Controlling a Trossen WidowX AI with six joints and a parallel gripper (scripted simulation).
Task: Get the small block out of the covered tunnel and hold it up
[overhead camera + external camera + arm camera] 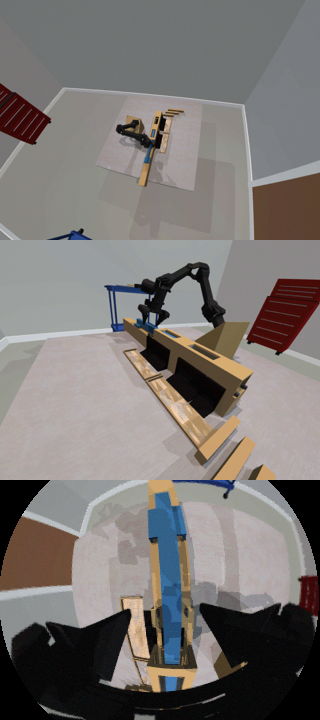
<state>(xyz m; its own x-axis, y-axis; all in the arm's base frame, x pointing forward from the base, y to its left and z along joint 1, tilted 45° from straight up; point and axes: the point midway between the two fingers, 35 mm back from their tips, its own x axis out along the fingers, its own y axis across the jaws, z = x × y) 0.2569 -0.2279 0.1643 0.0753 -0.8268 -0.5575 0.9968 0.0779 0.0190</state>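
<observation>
My gripper tip is now 2 cm short of the tan covered tunnel, 8 cm to the right of it and 8 cm above it.
</observation>
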